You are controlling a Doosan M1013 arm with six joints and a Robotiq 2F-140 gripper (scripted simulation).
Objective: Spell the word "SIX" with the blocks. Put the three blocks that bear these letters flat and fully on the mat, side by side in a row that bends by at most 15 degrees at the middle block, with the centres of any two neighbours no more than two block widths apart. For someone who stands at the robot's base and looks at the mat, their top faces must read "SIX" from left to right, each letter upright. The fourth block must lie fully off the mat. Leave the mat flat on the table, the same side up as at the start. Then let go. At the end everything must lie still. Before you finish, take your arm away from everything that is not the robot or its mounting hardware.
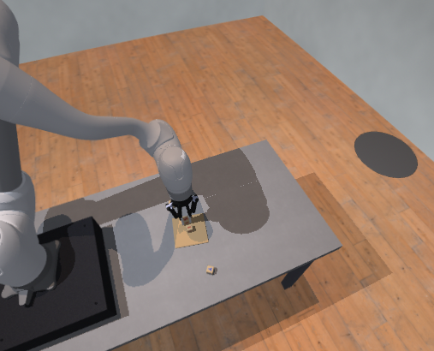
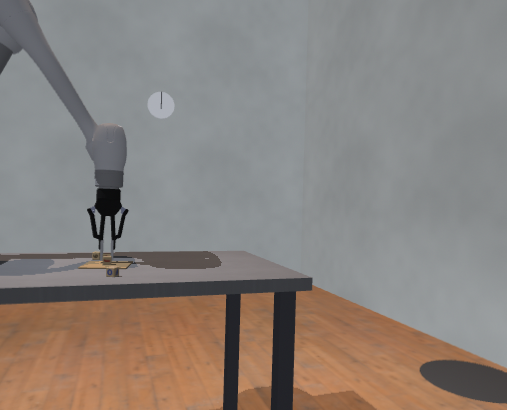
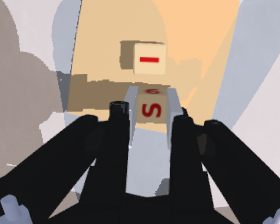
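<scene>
Now: hand 4 cm to the left of the tan mat, 4 cm above it and 1 cm short of it. From my hand the other things lie so: block: 10 cm to the left, 5 cm behind, 3 cm below.
</scene>
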